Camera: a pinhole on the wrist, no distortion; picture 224 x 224 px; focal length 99.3 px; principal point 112.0 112.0 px. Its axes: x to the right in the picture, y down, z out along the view. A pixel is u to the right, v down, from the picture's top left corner.
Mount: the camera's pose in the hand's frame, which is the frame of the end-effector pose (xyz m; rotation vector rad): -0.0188 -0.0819 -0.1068 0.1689 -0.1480 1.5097
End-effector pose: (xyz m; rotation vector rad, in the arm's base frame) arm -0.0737 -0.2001 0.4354 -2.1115 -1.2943 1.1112
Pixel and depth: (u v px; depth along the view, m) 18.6 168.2 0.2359
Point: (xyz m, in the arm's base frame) -0.3627 -0.1856 0.6898
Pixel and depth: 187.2 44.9 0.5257
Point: -0.2746 0.0070 -0.1241
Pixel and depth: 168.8 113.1 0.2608
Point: -0.2143 -0.2245 0.3267
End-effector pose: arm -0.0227 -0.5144 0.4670 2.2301 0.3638 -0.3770
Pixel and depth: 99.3 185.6 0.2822
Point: -0.3168 -0.5728 0.3402
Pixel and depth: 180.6 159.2 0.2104
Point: -0.1325 -0.6442 0.4447
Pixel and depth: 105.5 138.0 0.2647
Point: -0.1806 -0.5506 0.3058
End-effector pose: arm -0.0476 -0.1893 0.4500 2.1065 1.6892 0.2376
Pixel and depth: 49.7 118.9 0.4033
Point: -0.3323 -0.2288 0.0695
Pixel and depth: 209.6 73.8 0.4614
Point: 0.3969 -0.1479 0.1495
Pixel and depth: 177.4 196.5 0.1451
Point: -0.0684 -0.3303 0.4120
